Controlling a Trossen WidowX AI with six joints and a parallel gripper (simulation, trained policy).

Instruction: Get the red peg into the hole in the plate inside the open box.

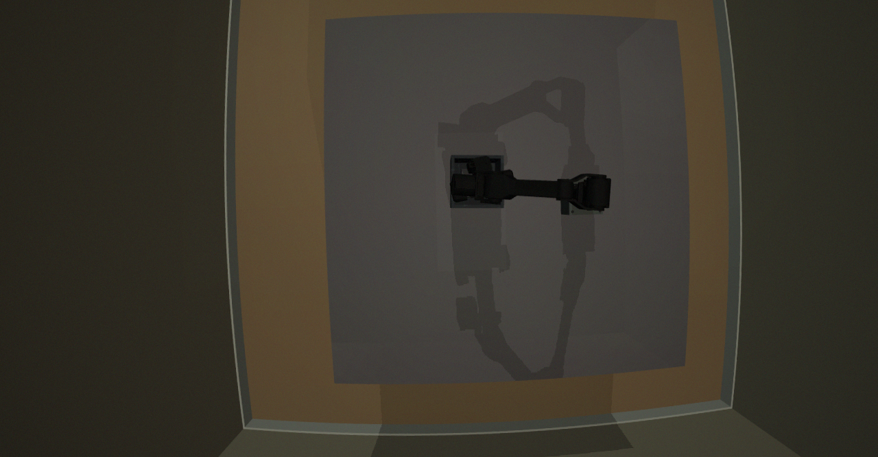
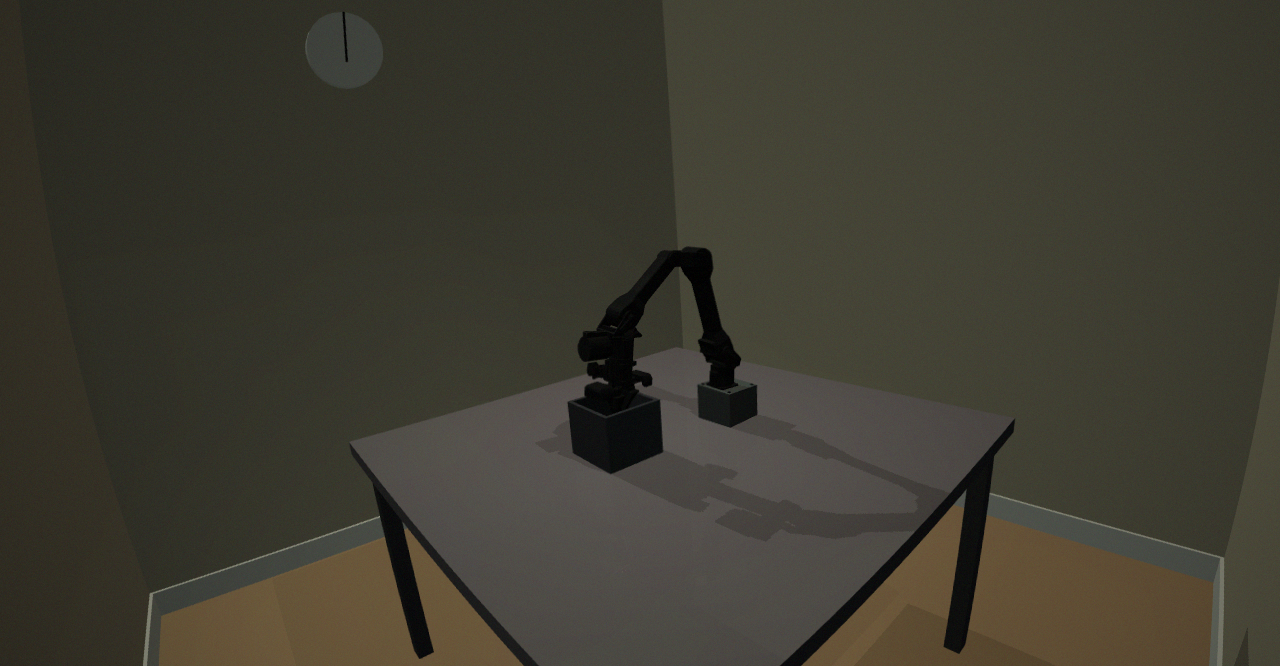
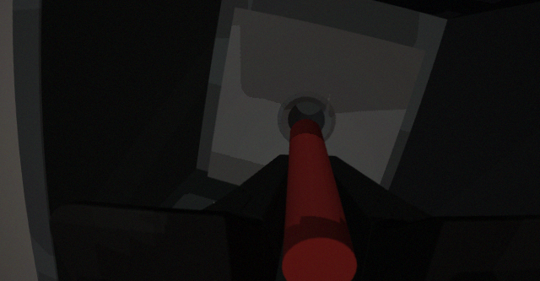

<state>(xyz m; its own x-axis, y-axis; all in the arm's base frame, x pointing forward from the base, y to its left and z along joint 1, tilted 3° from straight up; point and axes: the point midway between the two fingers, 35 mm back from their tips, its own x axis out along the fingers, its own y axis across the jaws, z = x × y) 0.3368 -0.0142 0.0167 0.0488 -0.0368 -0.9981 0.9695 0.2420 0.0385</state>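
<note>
The red peg is 10 mm to the right of my gripper tip and 20 mm above it. From my gripper tip the other things lie so: light plate (10 mm to the right, 50 mm below).
</note>
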